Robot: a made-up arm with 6 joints. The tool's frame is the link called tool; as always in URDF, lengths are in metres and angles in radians. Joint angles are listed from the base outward.
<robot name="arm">
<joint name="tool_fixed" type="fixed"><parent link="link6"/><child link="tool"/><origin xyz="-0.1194 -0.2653 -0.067" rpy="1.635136 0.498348 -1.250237"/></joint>
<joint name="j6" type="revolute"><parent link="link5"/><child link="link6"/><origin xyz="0.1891 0.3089 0.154" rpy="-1.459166 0.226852 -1.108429"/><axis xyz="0 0 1"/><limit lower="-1.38" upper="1.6"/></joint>
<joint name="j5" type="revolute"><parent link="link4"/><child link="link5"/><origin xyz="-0.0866 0.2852 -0.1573" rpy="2.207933 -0.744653 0.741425"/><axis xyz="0 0 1"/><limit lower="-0.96" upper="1.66"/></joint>
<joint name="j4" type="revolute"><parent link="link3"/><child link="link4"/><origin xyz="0.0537 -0.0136 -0.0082" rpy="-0.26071 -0.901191 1.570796"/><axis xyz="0 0 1"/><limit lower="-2.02" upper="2.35"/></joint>
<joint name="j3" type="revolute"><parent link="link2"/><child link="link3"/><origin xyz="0.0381 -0.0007 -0.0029" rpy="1.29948 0.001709 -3.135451"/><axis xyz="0 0 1"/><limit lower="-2.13" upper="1.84"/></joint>
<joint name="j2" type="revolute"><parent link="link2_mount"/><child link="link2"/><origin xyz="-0.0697 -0.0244 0.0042" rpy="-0.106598 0.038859 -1.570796"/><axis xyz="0 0 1"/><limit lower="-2.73" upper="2.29"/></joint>
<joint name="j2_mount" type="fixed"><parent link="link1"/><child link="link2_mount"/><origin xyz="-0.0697 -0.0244 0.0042"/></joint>
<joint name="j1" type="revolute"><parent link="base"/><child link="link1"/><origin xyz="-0.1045 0.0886 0.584" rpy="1.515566 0.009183 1.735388"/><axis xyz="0 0 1"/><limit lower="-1.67" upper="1.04"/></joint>
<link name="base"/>
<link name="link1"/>
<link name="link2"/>
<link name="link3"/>
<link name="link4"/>
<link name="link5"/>
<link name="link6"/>
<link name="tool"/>
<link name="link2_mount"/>
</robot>
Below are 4 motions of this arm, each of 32 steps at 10 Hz.
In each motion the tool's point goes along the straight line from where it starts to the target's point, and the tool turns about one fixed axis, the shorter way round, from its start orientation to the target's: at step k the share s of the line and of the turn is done. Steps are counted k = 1, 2, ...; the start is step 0. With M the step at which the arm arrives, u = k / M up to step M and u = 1 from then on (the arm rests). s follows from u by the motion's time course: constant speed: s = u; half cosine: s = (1 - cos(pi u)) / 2; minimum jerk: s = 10 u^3 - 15 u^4 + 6 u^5.
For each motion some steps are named. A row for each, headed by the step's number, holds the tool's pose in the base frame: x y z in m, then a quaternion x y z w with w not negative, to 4 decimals.
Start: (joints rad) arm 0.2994 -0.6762 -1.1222 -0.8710 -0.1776 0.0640
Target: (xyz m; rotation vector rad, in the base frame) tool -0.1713 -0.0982 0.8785 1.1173 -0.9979 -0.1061
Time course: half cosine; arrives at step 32
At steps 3, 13, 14, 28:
3: -0.3509 0.1816 0.6254 0.1063 -0.7456 0.1457 0.6415
13: -0.2897 0.0863 0.7116 0.2529 -0.6674 0.0817 0.6957
14: -0.2810 0.0727 0.7239 0.2733 -0.6543 0.0723 0.7015
28: -0.1783 -0.0873 0.8687 0.4941 -0.4679 -0.0405 0.7316

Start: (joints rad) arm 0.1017 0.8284 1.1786 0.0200 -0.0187 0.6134
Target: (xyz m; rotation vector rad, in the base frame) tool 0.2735 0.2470 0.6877 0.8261 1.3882 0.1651
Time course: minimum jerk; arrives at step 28
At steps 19, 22, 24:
19: 0.2163 0.2638 0.6357 0.3037 0.6508 0.1256 0.6844
22: 0.2529 0.2530 0.6689 0.3458 0.6319 0.0926 0.6874
24: 0.2666 0.2490 0.6814 0.3614 0.6243 0.0801 0.6880

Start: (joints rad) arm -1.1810 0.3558 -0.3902 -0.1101 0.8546 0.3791
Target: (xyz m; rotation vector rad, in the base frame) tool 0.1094 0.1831 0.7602 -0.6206 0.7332 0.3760
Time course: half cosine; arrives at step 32
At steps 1, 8, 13, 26, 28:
1: 0.0767 0.2151 0.9004 -0.3005 0.0972 0.0779 0.9456
8: 0.0814 0.2105 0.8801 -0.3015 0.1347 0.0932 0.9393
13: 0.0883 0.2038 0.8508 -0.3020 0.1887 0.1151 0.9274
26: 0.1066 0.1858 0.7720 -0.2980 0.3300 0.1716 0.8791
28: 0.1082 0.1843 0.7655 -0.2973 0.3413 0.1761 0.8741

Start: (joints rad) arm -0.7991 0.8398 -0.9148 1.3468 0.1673 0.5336
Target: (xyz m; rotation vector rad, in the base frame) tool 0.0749 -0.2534 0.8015 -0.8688 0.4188 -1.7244
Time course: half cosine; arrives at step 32
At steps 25, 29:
25: 0.0889 -0.2454 0.7788 -0.3694 0.1874 -0.7083 0.5716
29: 0.0776 -0.2519 0.7972 -0.3676 0.1790 -0.7248 0.5545

